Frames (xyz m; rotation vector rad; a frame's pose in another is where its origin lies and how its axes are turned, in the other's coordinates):
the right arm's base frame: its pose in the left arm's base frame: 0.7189 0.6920 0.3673 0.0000 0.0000 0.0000
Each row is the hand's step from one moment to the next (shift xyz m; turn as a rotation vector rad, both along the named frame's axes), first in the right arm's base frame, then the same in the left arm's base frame.
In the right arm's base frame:
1: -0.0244 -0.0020 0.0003 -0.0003 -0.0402 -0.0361
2: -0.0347 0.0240 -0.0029 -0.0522 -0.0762 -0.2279
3: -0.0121 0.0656 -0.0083 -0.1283 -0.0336 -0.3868
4: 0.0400 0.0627 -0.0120 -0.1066 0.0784 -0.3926
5: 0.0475 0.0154 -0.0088 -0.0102 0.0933 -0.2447
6: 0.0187 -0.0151 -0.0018 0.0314 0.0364 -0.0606
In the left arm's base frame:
1: -0.0244 -0.0020 0.0003 -0.0003 -0.0402 -0.0361
2: -0.0347 0.0240 -0.0029 -0.0522 -0.0762 -0.2279
3: -0.0121 0.0656 -0.0083 -0.1283 -0.0336 -0.3868
4: 0.0400 0.0627 -0.0120 -0.1066 0.0784 -0.3926
5: 0.0475 0.0154 -0.0088 -0.0102 0.0933 -0.2447
6: 0.0187 -0.0151 -0.0018 0.0314 0.0364 -0.0606

